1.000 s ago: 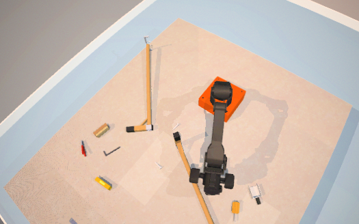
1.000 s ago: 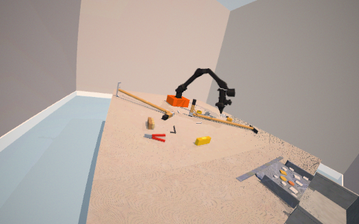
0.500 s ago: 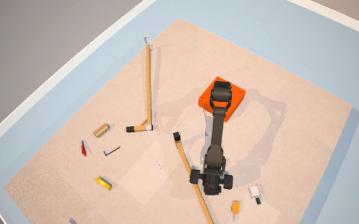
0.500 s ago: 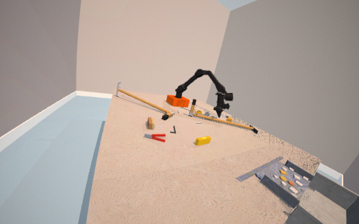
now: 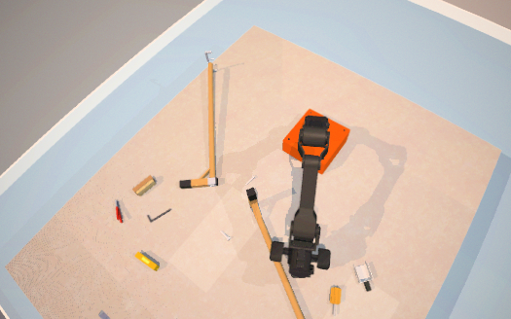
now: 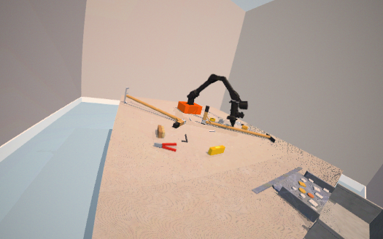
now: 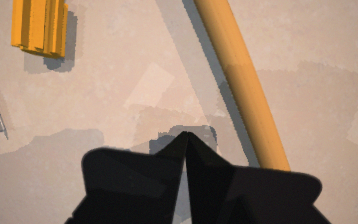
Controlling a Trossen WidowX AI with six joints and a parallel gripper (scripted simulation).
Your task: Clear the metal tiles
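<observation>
Now: gripper tip 60 mm short of the long scraper, 20 mm to the left of it and 50 mm below it. The rest, counted from my gripper tip: orange screwdriver (50 mm ahead, 150 mm to the left); then metal box (130 mm behind, 10 mm below); then yellow tape roll (190 mm behind, 50 mm to the right).
</observation>
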